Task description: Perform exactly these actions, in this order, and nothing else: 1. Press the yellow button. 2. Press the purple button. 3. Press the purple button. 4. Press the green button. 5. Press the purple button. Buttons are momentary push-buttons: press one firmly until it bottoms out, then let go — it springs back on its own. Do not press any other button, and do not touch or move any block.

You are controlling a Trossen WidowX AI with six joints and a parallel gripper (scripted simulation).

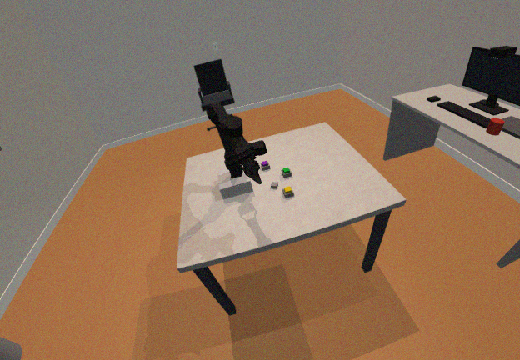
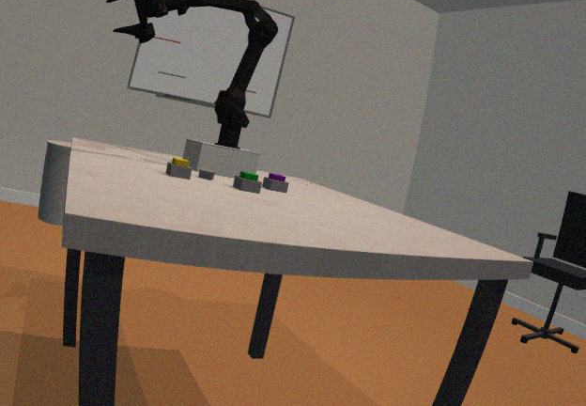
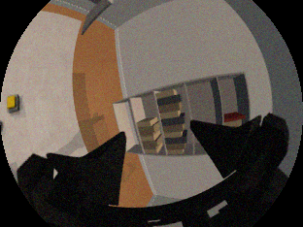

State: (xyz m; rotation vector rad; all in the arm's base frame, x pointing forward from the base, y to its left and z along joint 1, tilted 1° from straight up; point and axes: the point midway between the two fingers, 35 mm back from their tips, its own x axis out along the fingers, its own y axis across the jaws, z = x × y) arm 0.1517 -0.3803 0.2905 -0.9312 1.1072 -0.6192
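Right now the yellow button is 32 cm below my gripper tip, 26 cm to the left of it and 11 cm ahead of it. The rest, counted from my gripper tip: purple button: 52 cm to the left, 32 cm below; green button: 42 cm to the left, 32 cm below, 12 cm ahead; small grey block: 34 cm to the left, 34 cm below, 4 cm ahead.
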